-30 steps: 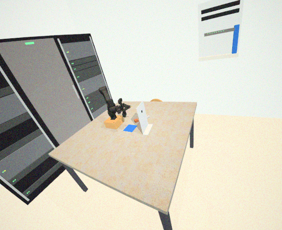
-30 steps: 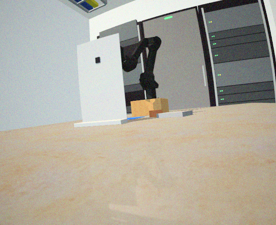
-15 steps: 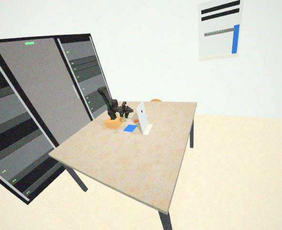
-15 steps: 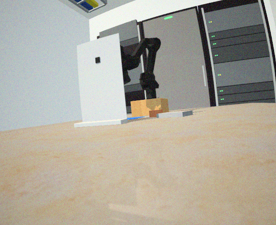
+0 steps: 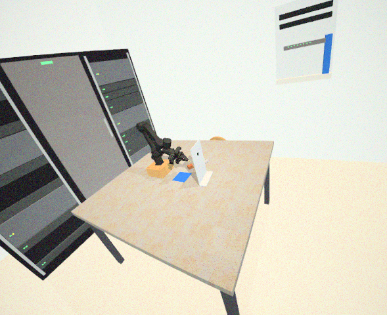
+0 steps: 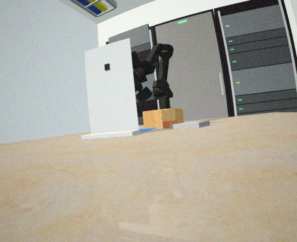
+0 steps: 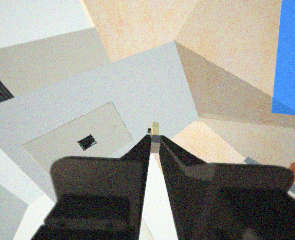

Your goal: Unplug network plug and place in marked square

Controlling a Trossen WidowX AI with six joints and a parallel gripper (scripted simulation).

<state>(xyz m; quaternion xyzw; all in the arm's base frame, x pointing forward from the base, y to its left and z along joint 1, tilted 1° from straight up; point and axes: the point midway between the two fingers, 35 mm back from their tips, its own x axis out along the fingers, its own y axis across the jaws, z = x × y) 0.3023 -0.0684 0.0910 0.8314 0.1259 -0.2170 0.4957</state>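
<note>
Now: gripper tip 16 cm above the blue marked square and 10 cm past it. Round my gripper tip: network plug: right at my gripper tip; white upright panel: 10 cm ahead, 2 cm below, 1 cm to the right; flat grey slab: 21 cm to the left, 15 cm below.
</note>
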